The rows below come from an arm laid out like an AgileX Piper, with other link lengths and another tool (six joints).
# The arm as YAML. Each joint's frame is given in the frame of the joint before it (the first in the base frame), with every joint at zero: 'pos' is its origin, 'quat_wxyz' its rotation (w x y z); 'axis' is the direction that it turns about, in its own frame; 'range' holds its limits. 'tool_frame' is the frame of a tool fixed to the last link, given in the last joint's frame.
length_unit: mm
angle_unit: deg
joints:
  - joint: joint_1
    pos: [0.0, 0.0, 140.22]
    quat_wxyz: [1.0, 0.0, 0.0, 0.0]
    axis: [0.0, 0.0, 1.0]
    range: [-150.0, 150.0]
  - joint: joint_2
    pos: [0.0, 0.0, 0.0]
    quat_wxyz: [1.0, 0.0, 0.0, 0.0]
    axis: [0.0, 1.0, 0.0]
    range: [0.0, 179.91]
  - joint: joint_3
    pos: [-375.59, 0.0, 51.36]
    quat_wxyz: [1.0, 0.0, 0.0, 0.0]
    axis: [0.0, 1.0, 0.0]
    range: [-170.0, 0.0]
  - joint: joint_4
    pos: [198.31, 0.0, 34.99]
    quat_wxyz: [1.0, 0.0, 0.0, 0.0]
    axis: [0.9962, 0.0, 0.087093]
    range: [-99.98, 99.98]
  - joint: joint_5
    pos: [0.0, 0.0, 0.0]
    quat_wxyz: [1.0, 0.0, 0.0, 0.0]
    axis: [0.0, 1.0, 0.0]
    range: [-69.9, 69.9]
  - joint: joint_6
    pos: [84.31, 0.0, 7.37]
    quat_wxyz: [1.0, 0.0, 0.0, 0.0]
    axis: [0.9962, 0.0, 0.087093]
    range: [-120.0, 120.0]
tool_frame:
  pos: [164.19, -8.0, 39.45]
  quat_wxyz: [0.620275, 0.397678, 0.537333, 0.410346]
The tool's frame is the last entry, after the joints.
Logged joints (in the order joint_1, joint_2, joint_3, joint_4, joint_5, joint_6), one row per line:
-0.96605 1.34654 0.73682 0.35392 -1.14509 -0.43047
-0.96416 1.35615 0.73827 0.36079 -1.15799 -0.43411
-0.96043 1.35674 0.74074 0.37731 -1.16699 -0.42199
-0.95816 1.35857 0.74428 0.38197 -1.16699 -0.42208
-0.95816 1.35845 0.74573 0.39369 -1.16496 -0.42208
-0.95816 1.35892 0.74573 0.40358 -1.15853 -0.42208
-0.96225 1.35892 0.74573 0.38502 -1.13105 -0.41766
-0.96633 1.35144 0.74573 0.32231 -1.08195 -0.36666
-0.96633 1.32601 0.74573 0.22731 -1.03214 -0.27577
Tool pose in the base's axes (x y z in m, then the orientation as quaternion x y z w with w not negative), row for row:
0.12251 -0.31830 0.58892 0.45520 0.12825 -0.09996 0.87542
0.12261 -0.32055 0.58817 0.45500 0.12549 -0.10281 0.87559
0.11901 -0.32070 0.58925 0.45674 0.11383 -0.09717 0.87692
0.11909 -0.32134 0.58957 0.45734 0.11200 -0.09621 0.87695
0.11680 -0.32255 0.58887 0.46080 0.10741 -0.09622 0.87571
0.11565 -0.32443 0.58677 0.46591 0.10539 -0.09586 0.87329
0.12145 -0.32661 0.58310 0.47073 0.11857 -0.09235 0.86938
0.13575 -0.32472 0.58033 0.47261 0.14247 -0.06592 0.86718
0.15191 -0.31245 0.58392 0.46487 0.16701 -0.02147 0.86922
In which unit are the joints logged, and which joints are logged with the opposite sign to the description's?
The joints are logged in radians. Opposite sign: joint_3.
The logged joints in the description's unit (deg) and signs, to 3 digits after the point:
-55.351 77.151 -42.217 20.278 -65.609 -24.664
-55.242 77.702 -42.300 20.672 -66.348 -24.873
-55.029 77.735 -42.441 21.618 -66.864 -24.178
-54.899 77.840 -42.644 21.885 -66.864 -24.183
-54.899 77.833 -42.727 22.557 -66.747 -24.183
-54.899 77.860 -42.727 23.123 -66.379 -24.183
-55.133 77.860 -42.727 22.060 -64.804 -23.930
-55.367 77.432 -42.727 18.467 -61.991 -21.008
-55.367 75.975 -42.727 13.024 -59.137 -15.800

